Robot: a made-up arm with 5 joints. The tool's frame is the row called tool. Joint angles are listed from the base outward. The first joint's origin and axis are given. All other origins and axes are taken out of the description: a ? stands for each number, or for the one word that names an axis. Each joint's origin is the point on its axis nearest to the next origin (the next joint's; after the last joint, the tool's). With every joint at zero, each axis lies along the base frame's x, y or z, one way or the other. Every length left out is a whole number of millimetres.
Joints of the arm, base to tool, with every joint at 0 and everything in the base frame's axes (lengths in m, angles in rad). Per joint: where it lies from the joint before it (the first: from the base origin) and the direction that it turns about. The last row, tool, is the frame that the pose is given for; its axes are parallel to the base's.
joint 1: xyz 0 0 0.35 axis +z
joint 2: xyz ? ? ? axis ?
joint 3: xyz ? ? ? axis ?
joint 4: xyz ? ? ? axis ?
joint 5: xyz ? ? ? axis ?
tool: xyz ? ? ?
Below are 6 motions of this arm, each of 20 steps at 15 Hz.
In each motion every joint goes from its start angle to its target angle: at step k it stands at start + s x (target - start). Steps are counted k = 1, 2, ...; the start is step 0. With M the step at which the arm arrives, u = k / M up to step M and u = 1 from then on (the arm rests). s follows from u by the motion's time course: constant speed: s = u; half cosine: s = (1 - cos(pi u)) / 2; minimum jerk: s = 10 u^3 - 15 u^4 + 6 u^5.
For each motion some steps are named. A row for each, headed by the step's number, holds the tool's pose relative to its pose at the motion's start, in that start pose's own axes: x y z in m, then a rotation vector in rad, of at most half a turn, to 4 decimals.
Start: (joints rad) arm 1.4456 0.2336 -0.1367 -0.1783 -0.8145
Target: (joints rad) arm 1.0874 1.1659 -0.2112 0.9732 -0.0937
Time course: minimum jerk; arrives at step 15
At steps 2, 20:
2: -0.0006 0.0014 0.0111 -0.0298 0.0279 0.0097
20: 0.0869 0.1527 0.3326 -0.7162 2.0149 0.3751

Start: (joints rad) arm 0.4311 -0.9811 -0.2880 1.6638 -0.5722
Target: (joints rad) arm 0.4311 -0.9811 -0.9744 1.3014 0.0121
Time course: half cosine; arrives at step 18
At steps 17, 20:
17: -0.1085 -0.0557 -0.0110 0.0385 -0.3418 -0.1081
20: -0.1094 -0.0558 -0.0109 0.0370 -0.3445 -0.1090

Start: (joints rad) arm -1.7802 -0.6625 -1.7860 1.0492 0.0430
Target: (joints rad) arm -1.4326 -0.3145 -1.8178 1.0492 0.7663
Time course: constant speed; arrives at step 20
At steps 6, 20:
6: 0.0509 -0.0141 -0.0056 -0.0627 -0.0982 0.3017
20: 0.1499 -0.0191 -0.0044 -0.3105 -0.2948 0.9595

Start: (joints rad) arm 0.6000 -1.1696 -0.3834 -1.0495 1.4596
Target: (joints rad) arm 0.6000 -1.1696 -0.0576 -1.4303 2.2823
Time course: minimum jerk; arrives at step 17
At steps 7, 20:
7: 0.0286 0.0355 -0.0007 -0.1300 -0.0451 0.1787
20: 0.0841 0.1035 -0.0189 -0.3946 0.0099 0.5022

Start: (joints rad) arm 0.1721 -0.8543 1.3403 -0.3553 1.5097
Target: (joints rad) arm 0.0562 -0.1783 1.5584 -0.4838 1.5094
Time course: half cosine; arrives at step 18
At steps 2, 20:
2: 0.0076 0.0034 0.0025 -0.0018 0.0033 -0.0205
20: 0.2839 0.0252 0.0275 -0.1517 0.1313 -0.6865

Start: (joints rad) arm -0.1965 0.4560 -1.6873 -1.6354 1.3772
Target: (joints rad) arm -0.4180 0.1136 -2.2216 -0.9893 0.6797
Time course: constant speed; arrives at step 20
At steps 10, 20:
10: 0.0379 -0.0914 -0.0426 0.3738 0.3185 -0.1285
20: 0.0734 -0.1742 -0.1070 0.6319 0.8010 -0.2339

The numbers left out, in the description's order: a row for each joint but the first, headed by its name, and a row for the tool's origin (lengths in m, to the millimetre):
joint 2: xyz 0.1 0.1 0, axis +y
joint 3: xyz -0.41 0 -0.11, axis +x
joint 4: xyz 0 -0.14 -0.1, axis +y
joint 5: xyz -0.06 0 0.04, axis +z
tool: xyz 0.08 -0.09 0

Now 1 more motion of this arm.
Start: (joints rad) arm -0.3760 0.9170 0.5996 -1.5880 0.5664
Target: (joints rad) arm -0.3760 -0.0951 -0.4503 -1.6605 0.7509
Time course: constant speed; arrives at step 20
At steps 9, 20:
9: -0.1114 -0.0415 -0.1197 -0.1171 -0.4828 0.5403
20: -0.1884 -0.0413 -0.2784 -0.5922 -0.9821 1.1202

